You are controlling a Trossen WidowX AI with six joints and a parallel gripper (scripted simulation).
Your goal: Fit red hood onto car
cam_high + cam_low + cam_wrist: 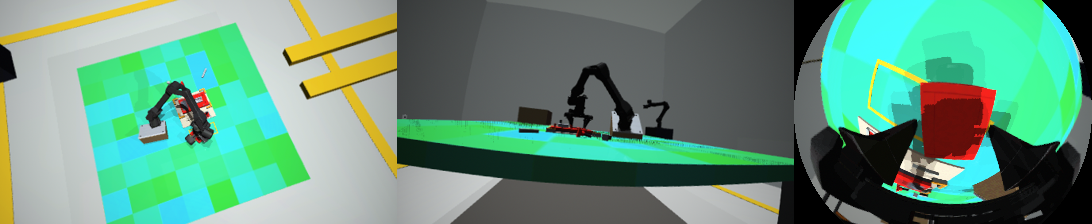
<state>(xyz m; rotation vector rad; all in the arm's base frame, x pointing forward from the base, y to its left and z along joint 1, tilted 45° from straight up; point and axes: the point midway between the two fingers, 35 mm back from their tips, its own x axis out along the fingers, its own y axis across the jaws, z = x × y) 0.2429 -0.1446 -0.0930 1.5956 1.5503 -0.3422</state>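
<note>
Right now my gripper tip is right at the red hood. The rest, counted from my gripper tip: grey rod: 43 cm to the left, 23 cm ahead, 1 cm below.
</note>
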